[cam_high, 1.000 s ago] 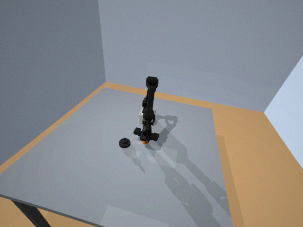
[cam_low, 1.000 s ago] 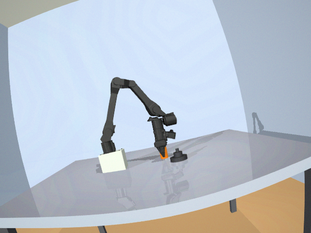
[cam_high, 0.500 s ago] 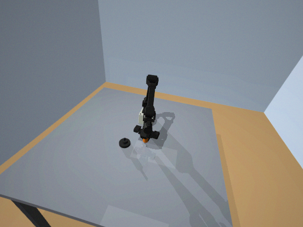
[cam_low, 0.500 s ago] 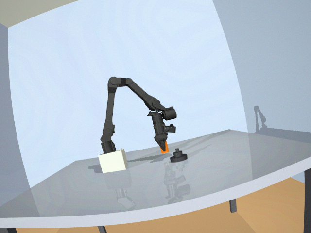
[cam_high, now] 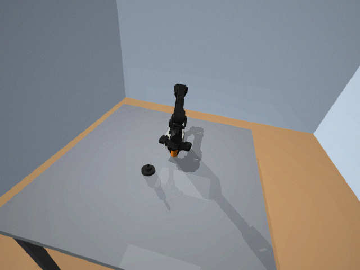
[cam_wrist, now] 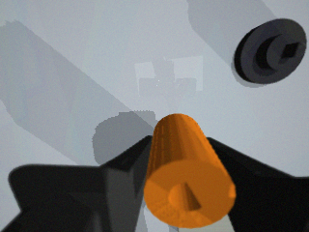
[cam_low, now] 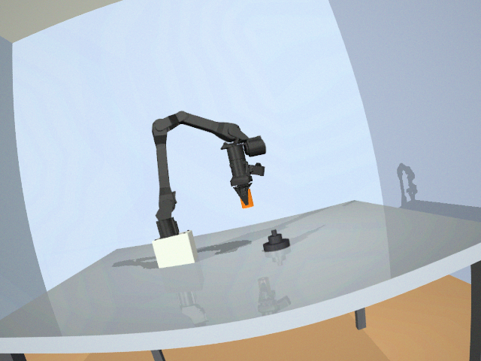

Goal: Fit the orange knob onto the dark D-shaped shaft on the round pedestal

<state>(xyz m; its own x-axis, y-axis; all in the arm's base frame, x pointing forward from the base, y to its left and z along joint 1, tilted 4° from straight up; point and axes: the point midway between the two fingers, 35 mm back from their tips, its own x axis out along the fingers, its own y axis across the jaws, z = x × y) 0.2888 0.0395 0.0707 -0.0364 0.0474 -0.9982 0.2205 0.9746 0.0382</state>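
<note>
My gripper tip is 15 cm to the left of the dark round pedestal, 11 cm above it and 4 cm short of it. Also, from my gripper tip: orange knob 2 cm above.
</note>
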